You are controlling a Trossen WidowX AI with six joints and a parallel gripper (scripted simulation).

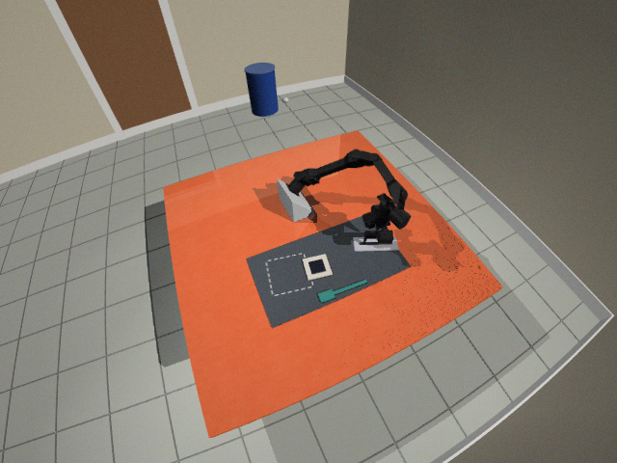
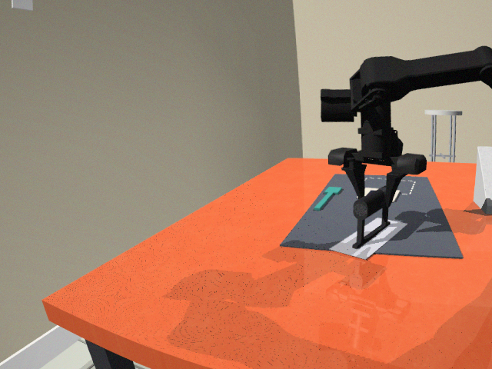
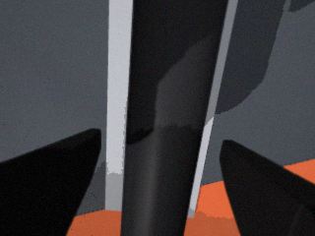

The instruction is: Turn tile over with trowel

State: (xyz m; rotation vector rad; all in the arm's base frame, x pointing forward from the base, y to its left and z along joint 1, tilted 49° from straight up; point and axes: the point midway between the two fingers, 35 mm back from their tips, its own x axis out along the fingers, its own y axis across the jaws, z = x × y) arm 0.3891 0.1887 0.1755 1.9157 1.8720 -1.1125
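My gripper tip is 1 cm past the trowel, 2 cm to the left of it and 3 cm above it. From my gripper tip the other things lie so: dark grey mat: 1 cm ahead, 24 cm to the right, 8 cm below; tile: 1 cm ahead, 29 cm to the right, 6 cm below; teal flat tool: 15 cm ahead, 26 cm to the right, 6 cm below.
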